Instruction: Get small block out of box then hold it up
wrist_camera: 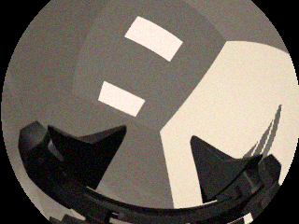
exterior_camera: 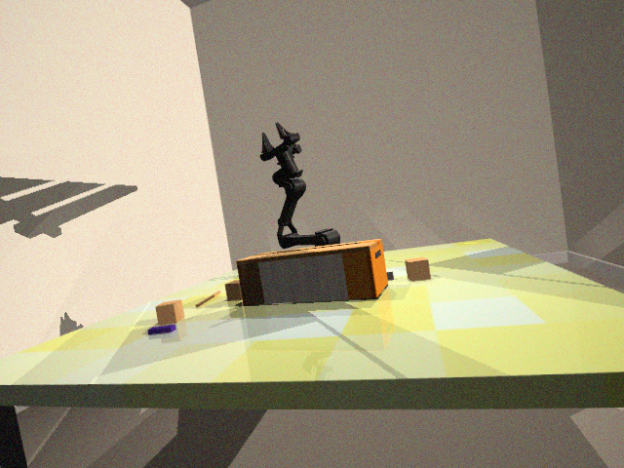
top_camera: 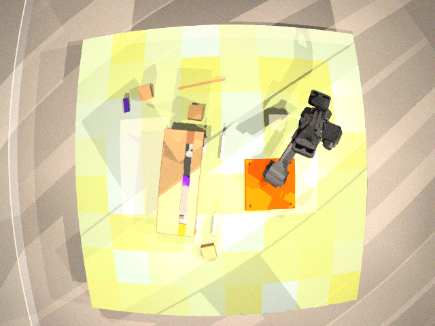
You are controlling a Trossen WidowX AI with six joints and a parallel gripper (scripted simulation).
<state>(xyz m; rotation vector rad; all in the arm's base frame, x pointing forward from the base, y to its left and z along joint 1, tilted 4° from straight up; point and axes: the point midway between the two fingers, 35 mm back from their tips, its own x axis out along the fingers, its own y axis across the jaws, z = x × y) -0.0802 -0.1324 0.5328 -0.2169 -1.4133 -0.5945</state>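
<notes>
The box lies 36 cm ahead of my gripper tip, 15 cm to the left of it and 53 cm below it. The rest, counted from my gripper tip: thin stick (27 cm ahead, 23 cm to the right, 59 cm below); then purple block (37 cm ahead, 14 cm to the left, 51 cm below).
</notes>
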